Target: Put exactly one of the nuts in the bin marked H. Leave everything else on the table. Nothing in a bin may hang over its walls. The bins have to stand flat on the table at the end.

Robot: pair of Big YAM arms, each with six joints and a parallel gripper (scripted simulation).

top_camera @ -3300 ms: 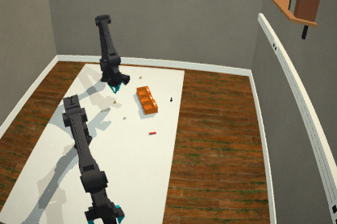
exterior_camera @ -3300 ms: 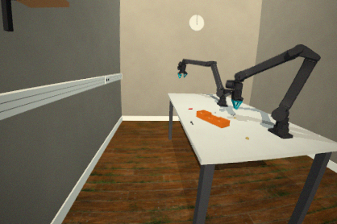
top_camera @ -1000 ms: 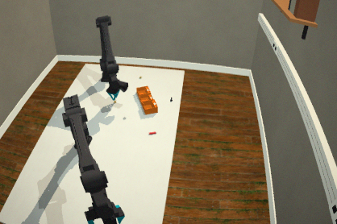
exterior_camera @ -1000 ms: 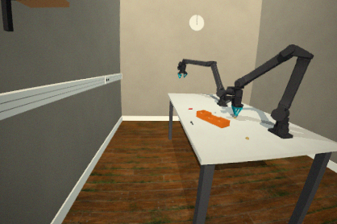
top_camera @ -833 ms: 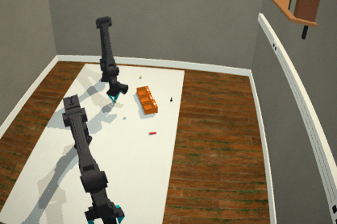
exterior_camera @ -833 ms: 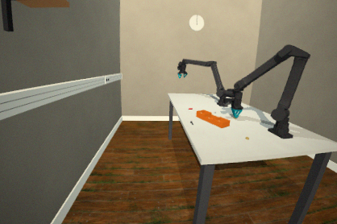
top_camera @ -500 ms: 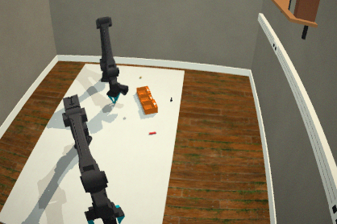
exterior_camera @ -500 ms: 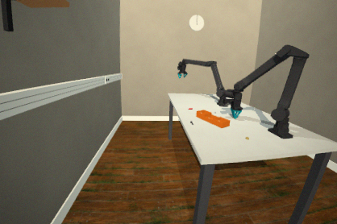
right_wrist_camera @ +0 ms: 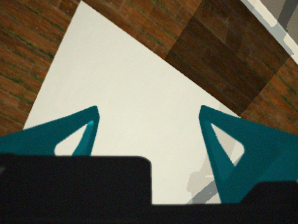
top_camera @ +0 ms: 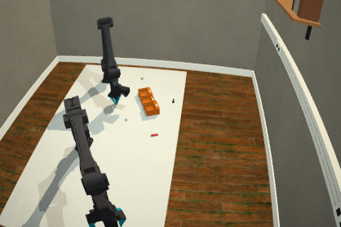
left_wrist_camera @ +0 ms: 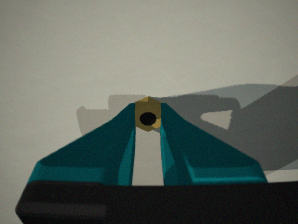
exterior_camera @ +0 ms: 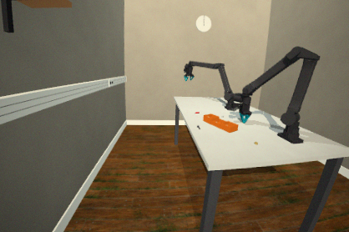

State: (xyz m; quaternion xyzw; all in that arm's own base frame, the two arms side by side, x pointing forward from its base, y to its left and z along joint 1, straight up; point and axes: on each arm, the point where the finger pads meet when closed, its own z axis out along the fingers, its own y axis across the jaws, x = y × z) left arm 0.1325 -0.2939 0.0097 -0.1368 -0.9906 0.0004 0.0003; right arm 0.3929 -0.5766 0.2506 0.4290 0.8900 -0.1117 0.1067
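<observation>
The orange bin row is 22 cm ahead of my left hand, 3 cm to the left of it and 1 cm above it.
</observation>
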